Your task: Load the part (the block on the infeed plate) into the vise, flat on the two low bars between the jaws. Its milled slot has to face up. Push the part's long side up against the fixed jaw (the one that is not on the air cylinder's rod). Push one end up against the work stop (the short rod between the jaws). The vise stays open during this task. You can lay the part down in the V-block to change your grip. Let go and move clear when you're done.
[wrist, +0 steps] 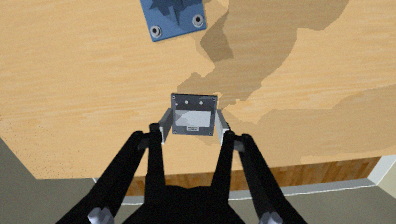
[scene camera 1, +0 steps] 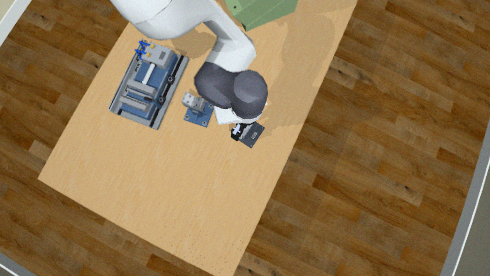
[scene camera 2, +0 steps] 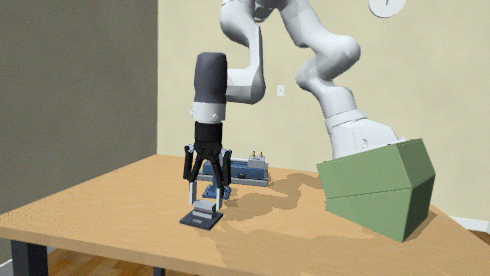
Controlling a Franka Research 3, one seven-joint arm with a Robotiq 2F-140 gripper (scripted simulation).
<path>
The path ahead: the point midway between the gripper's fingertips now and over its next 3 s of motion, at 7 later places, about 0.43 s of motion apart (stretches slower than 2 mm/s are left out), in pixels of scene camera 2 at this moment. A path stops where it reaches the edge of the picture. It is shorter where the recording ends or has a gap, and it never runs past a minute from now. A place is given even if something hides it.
My gripper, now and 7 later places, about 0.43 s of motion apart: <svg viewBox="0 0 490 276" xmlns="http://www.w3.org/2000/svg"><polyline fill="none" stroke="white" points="205,205 205,208 205,209 205,209 204,208 204,203 204,194 204,179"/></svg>
</path>
